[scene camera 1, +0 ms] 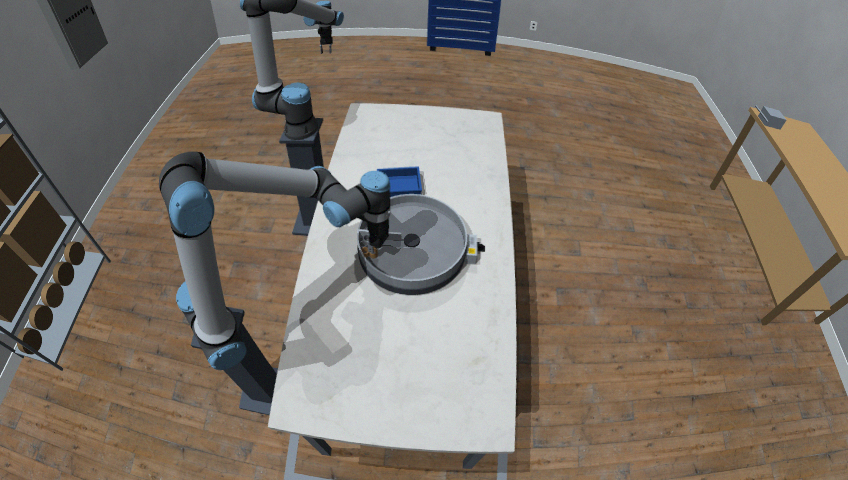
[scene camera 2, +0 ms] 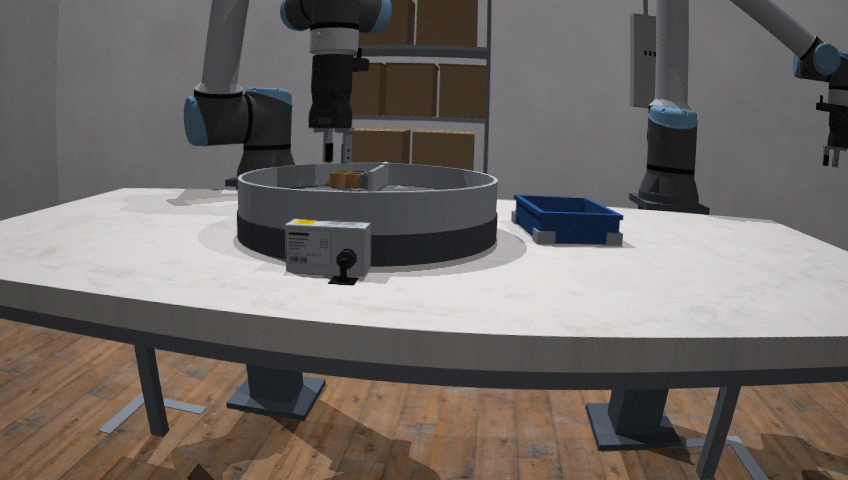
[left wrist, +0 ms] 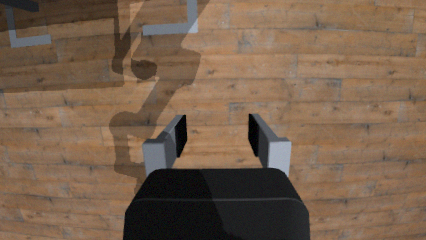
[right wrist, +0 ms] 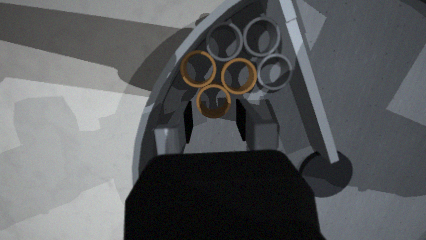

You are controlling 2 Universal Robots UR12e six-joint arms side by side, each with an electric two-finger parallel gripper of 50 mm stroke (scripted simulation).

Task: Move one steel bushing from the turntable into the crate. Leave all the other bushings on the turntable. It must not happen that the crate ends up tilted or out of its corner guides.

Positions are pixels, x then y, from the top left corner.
Scene:
A blue crate shows in scene camera 1 (403, 180) and in scene camera 2 (590, 226); in the left wrist view it is out of frame, in the right wrist view it is out of frame.

